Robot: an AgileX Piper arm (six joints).
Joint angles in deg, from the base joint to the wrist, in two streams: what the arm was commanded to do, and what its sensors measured. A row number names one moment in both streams.
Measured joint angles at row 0: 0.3 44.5 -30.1 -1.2 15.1 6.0
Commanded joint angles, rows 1 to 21: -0.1 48.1 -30.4 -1.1 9.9 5.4; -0.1 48.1 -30.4 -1.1 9.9 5.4; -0.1 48.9 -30.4 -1.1 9.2 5.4; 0.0 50.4 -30.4 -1.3 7.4 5.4; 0.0 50.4 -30.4 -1.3 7.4 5.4; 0.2 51.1 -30.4 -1.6 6.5 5.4; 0.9 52.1 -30.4 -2.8 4.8 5.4; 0.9 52.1 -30.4 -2.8 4.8 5.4; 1.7 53.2 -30.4 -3.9 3.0 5.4; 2.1 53.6 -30.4 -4.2 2.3 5.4; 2.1 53.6 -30.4 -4.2 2.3 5.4; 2.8 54.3 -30.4 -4.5 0.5 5.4; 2.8 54.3 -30.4 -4.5 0.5 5.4; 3.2 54.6 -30.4 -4.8 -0.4 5.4; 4.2 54.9 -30.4 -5.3 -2.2 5.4; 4.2 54.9 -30.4 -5.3 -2.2 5.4; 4.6 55.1 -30.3 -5.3 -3.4 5.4; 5.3 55.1 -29.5 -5.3 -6.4 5.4; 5.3 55.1 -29.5 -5.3 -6.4 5.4; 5.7 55.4 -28.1 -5.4 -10.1 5.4; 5.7 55.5 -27.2 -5.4 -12.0 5.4
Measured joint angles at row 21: 5.4 55.2 -28.9 -4.9 -6.7 6.0
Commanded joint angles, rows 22 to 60: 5.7 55.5 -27.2 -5.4 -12.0 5.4; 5.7 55.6 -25.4 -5.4 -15.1 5.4; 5.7 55.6 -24.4 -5.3 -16.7 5.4; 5.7 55.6 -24.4 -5.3 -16.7 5.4; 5.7 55.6 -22.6 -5.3 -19.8 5.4; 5.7 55.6 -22.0 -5.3 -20.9 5.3; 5.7 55.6 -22.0 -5.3 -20.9 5.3; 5.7 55.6 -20.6 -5.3 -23.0 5.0; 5.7 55.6 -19.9 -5.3 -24.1 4.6; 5.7 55.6 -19.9 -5.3 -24.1 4.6; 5.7 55.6 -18.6 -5.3 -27.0 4.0; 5.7 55.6 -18.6 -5.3 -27.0 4.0; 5.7 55.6 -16.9 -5.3 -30.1 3.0; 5.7 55.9 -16.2 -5.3 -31.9 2.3; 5.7 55.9 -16.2 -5.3 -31.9 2.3; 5.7 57.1 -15.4 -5.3 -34.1 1.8; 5.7 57.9 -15.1 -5.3 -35.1 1.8; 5.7 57.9 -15.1 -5.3 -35.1 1.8; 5.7 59.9 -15.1 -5.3 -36.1 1.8; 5.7 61.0 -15.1 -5.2 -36.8 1.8; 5.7 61.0 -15.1 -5.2 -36.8 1.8; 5.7 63.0 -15.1 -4.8 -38.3 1.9; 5.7 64.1 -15.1 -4.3 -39.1 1.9; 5.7 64.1 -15.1 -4.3 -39.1 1.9; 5.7 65.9 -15.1 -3.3 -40.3 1.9; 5.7 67.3 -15.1 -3.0 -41.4 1.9; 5.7 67.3 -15.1 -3.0 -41.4 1.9; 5.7 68.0 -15.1 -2.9 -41.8 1.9; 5.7 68.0 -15.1 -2.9 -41.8 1.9; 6.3 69.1 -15.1 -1.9 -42.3 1.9; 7.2 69.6 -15.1 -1.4 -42.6 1.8; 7.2 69.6 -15.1 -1.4 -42.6 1.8; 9.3 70.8 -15.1 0.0 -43.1 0.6; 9.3 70.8 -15.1 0.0 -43.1 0.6; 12.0 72.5 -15.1 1.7 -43.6 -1.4; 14.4 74.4 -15.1 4.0 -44.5 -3.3; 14.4 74.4 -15.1 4.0 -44.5 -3.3; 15.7 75.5 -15.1 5.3 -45.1 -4.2; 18.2 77.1 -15.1 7.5 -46.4 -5.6
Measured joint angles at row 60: 15.4 75.5 -15.1 4.4 -43.9 -2.8
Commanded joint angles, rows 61 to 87: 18.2 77.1 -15.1 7.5 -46.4 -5.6; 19.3 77.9 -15.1 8.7 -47.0 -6.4; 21.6 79.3 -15.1 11.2 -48.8 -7.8; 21.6 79.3 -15.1 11.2 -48.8 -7.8; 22.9 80.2 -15.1 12.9 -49.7 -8.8; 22.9 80.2 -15.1 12.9 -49.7 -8.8; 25.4 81.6 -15.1 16.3 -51.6 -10.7; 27.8 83.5 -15.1 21.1 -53.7 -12.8; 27.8 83.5 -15.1 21.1 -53.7 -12.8; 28.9 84.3 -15.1 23.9 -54.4 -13.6; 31.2 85.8 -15.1 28.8 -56.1 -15.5; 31.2 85.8 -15.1 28.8 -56.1 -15.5; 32.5 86.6 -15.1 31.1 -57.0 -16.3; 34.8 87.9 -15.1 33.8 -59.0 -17.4; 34.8 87.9 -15.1 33.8 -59.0 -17.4; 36.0 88.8 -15.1 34.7 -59.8 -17.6; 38.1 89.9 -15.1 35.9 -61.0 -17.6; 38.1 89.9 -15.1 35.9 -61.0 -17.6; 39.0 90.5 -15.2 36.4 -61.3 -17.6; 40.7 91.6 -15.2 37.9 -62.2 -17.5; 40.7 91.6 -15.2 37.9 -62.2 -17.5; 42.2 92.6 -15.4 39.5 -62.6 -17.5; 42.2 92.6 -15.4 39.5 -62.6 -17.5; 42.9 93.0 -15.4 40.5 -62.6 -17.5; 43.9 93.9 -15.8 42.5 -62.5 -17.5; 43.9 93.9 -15.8 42.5 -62.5 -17.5; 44.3 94.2 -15.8 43.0 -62.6 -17.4
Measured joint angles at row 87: 43.2 93.5 -15.3 40.8 -61.5 -16.7
